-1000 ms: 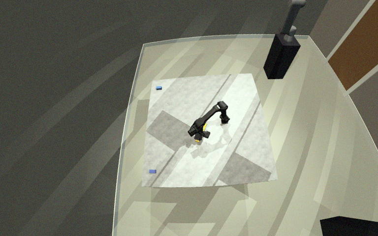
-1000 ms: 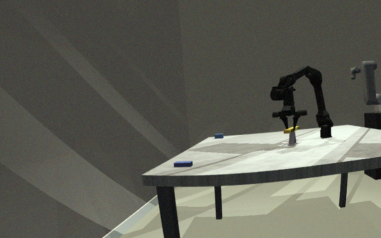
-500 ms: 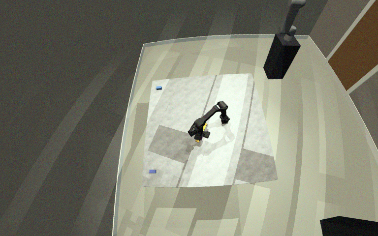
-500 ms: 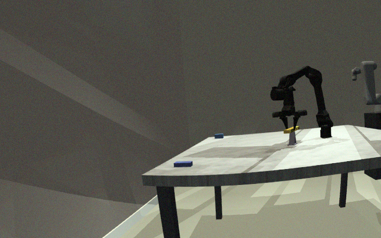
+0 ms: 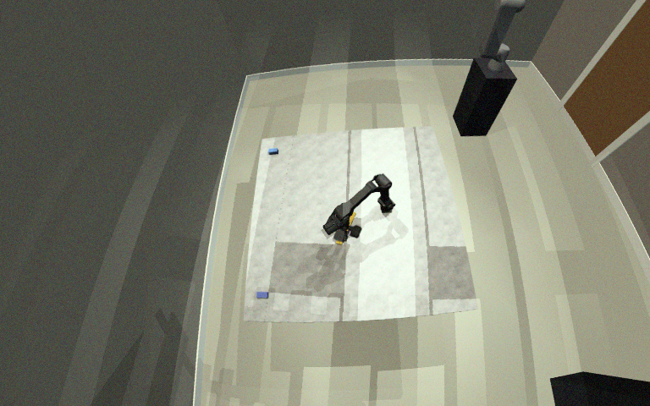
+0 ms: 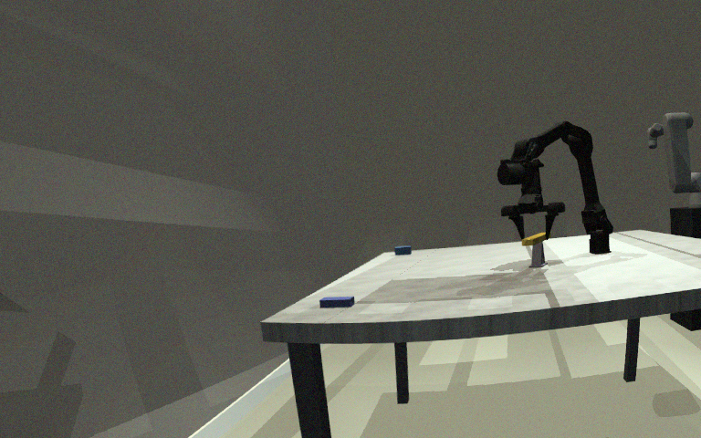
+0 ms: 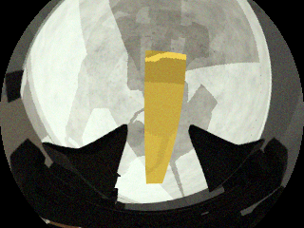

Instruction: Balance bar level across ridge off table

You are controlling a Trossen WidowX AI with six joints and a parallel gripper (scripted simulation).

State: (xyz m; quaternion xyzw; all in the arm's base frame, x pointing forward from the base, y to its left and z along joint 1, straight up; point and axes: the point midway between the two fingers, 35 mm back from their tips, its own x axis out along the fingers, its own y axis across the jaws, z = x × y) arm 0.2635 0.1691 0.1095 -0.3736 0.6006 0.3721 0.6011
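My gripper tip is 1 cm past the yellow bar and 2 cm to the left of it.
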